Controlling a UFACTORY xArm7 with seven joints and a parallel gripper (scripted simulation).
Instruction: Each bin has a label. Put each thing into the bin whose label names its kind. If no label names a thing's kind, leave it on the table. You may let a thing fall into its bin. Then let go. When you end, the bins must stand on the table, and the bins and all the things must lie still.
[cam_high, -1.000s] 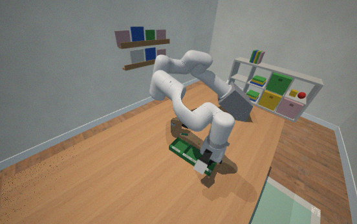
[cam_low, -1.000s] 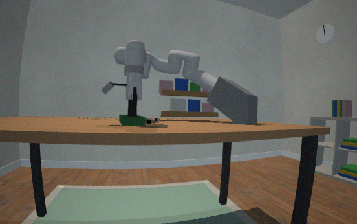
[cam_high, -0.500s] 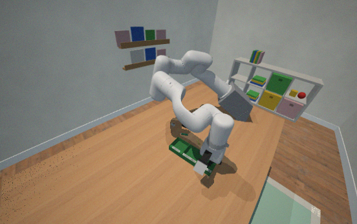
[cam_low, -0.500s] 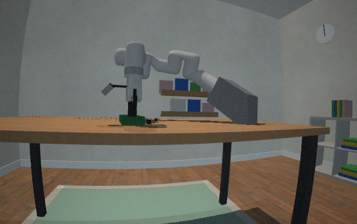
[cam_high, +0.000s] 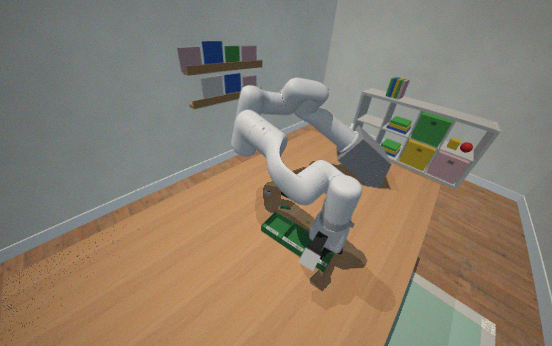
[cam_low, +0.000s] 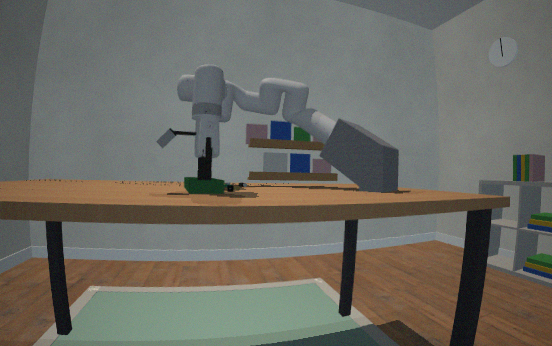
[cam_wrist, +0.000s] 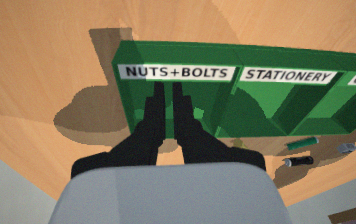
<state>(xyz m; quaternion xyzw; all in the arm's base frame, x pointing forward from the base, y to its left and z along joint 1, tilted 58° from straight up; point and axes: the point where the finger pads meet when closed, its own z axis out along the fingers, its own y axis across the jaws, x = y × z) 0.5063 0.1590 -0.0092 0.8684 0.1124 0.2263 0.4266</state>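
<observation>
Right now my hand is 80 mm past the black die, 40 mm to the left of it and 30 mm above it. Also, from my hand: yellow piece (110 mm behind, 100 mm to the right, 30 mm below); green battery (120 mm behind, 210 mm to the right, 30 mm below); black battery (180 mm behind, 240 mm to the right, 30 mm below).
</observation>
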